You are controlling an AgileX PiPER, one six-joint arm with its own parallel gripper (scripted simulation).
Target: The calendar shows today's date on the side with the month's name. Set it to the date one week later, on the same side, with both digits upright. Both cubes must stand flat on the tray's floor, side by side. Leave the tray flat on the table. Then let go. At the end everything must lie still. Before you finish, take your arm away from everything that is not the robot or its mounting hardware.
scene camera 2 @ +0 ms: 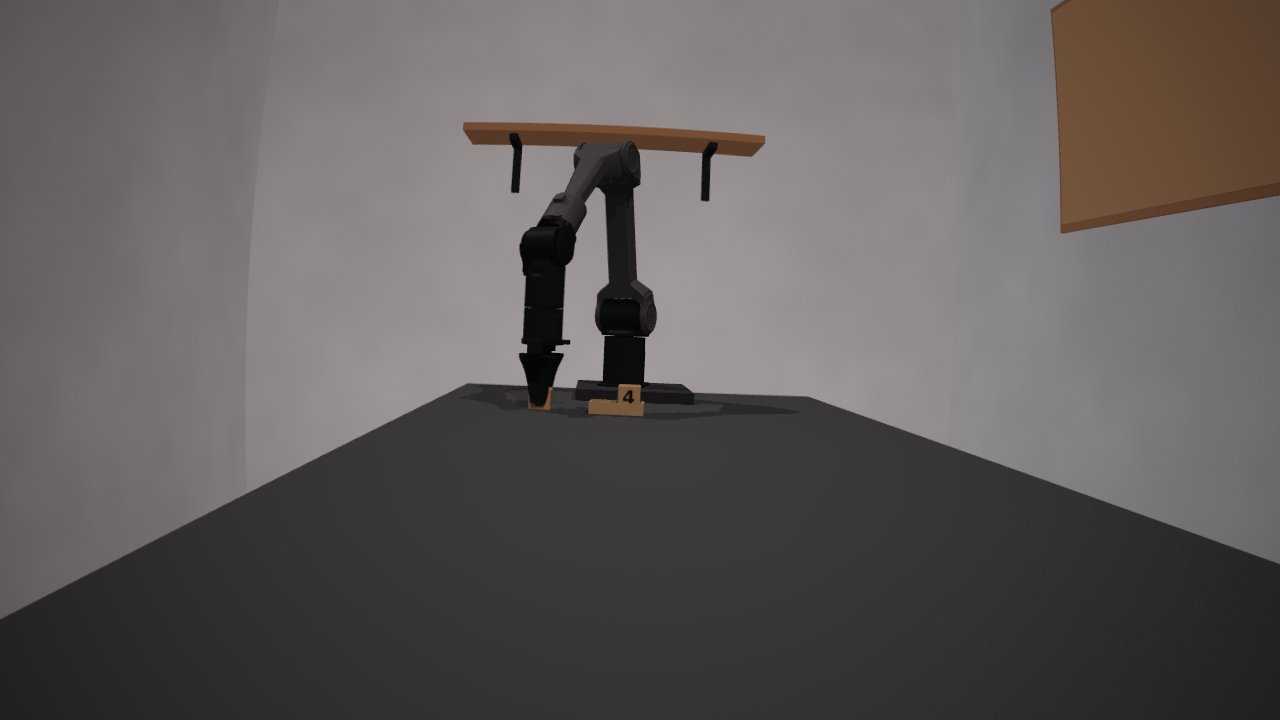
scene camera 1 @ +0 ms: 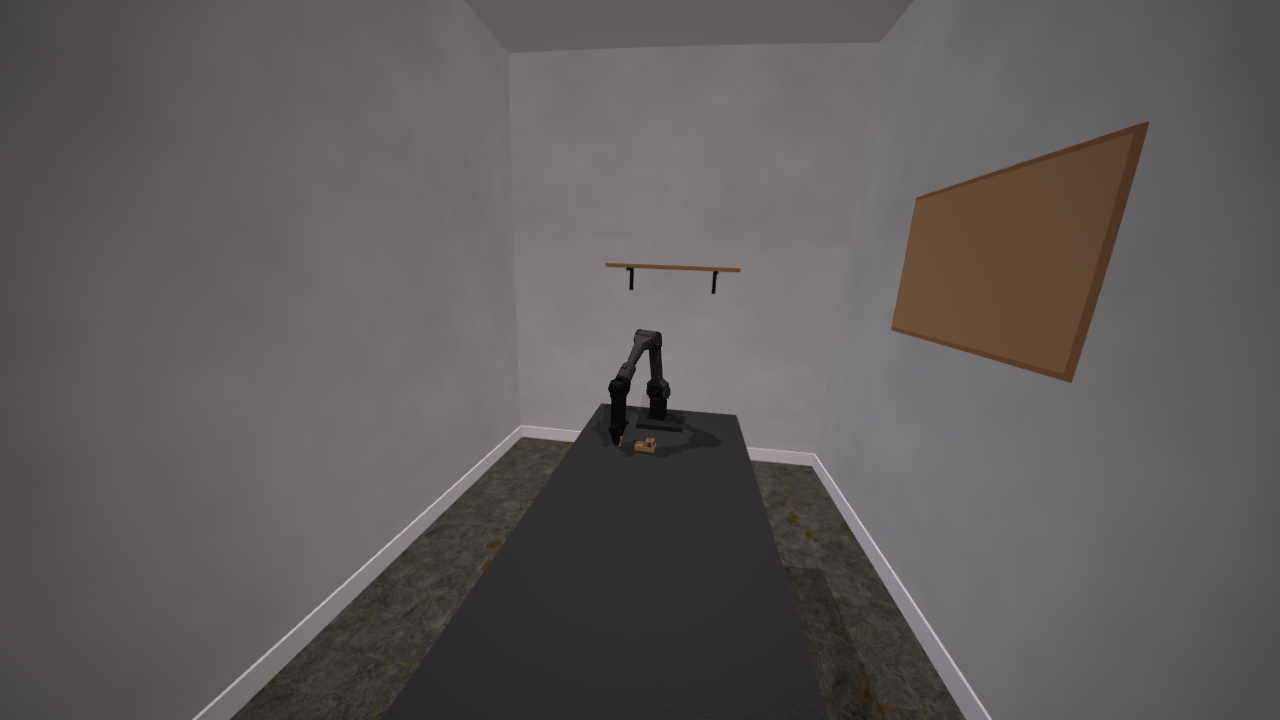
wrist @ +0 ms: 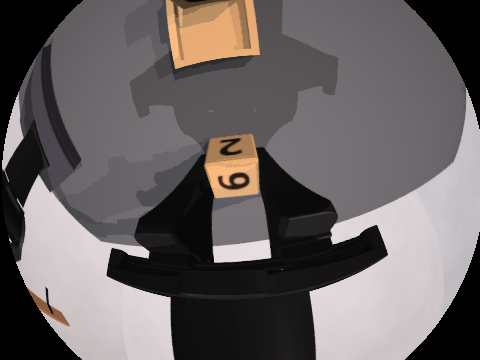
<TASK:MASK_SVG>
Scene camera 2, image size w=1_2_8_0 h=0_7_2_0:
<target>my gripper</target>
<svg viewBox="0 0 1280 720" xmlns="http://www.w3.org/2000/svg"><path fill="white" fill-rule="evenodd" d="M524 308L524 327L521 343L527 345L527 353L519 353L519 359L526 374L530 402L545 404L549 385L553 388L557 369L564 357L564 353L552 353L552 351L556 350L556 345L570 345L570 340L562 340L563 309Z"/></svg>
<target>wooden tray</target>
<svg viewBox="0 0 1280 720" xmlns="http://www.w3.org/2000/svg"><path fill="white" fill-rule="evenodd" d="M589 401L588 414L644 415L643 401L640 404L617 403L617 400L591 399Z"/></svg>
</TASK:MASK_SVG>
